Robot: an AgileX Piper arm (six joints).
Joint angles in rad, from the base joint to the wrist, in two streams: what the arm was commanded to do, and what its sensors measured. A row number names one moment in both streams.
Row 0, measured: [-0.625, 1.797, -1.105, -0.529, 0.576, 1.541]
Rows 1 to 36, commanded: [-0.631, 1.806, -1.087, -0.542, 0.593, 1.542]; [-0.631, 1.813, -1.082, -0.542, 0.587, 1.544]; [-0.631, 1.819, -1.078, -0.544, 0.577, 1.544]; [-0.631, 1.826, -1.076, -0.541, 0.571, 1.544]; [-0.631, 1.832, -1.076, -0.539, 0.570, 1.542]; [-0.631, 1.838, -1.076, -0.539, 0.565, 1.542]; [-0.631, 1.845, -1.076, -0.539, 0.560, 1.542]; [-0.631, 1.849, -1.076, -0.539, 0.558, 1.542]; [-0.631, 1.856, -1.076, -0.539, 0.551, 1.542]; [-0.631, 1.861, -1.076, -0.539, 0.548, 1.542]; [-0.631, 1.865, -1.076, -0.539, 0.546, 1.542]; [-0.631, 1.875, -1.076, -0.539, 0.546, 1.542]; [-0.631, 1.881, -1.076, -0.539, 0.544, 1.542]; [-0.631, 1.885, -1.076, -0.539, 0.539, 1.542]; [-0.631, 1.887, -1.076, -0.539, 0.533, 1.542]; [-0.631, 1.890, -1.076, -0.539, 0.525, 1.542]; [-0.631, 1.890, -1.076, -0.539, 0.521, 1.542]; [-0.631, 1.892, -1.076, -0.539, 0.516, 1.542]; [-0.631, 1.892, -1.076, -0.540, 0.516, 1.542]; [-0.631, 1.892, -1.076, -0.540, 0.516, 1.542]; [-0.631, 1.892, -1.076, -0.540, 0.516, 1.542]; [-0.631, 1.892, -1.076, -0.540, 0.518, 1.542]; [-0.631, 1.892, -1.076, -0.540, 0.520, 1.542]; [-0.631, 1.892, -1.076, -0.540, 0.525, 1.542]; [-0.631, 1.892, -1.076, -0.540, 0.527, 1.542]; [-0.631, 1.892, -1.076, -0.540, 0.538, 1.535]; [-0.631, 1.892, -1.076, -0.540, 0.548, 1.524]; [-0.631, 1.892, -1.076, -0.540, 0.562, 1.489]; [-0.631, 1.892, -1.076, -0.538, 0.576, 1.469]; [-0.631, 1.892, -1.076, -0.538, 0.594, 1.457]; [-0.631, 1.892, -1.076, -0.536, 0.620, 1.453]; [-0.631, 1.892, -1.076, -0.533, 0.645, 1.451]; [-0.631, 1.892, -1.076, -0.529, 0.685, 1.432]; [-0.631, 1.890, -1.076, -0.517, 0.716, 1.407]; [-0.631, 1.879, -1.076, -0.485, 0.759, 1.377]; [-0.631, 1.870, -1.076, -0.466, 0.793, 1.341]
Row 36, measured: [-0.625, 1.884, -1.082, -0.521, 0.660, 1.427]
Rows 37 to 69, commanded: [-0.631, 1.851, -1.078, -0.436, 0.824, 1.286]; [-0.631, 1.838, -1.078, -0.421, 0.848, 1.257]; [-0.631, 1.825, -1.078, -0.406, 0.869, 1.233]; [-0.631, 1.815, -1.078, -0.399, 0.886, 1.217]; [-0.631, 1.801, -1.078, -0.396, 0.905, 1.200]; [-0.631, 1.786, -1.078, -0.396, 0.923, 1.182]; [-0.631, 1.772, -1.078, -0.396, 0.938, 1.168]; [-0.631, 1.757, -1.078, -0.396, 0.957, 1.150]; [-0.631, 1.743, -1.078, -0.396, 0.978, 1.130]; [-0.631, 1.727, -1.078, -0.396, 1.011, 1.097]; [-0.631, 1.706, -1.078, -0.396, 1.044, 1.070]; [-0.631, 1.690, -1.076, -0.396, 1.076, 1.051]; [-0.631, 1.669, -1.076, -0.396, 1.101, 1.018]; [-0.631, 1.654, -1.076, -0.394, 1.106, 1.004]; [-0.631, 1.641, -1.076, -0.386, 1.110, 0.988]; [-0.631, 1.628, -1.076, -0.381, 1.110, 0.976]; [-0.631, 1.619, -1.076, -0.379, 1.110, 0.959]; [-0.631, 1.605, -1.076, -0.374, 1.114, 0.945]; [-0.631, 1.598, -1.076, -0.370, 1.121, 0.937]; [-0.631, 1.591, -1.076, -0.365, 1.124, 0.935]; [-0.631, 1.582, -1.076, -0.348, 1.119, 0.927]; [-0.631, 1.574, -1.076, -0.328, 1.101, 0.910]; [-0.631, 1.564, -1.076, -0.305, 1.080, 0.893]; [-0.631, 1.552, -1.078, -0.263, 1.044, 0.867]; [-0.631, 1.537, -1.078, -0.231, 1.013, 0.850]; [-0.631, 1.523, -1.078, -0.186, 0.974, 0.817]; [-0.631, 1.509, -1.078, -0.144, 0.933, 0.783]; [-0.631, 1.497, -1.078, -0.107, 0.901, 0.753]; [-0.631, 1.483, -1.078, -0.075, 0.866, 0.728]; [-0.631, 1.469, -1.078, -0.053, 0.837, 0.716]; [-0.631, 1.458, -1.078, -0.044, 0.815, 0.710]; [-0.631, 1.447, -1.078, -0.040, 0.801, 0.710]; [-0.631, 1.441, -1.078, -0.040, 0.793, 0.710]
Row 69, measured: [-0.630, 1.483, -1.082, -0.130, 0.807, 0.748]
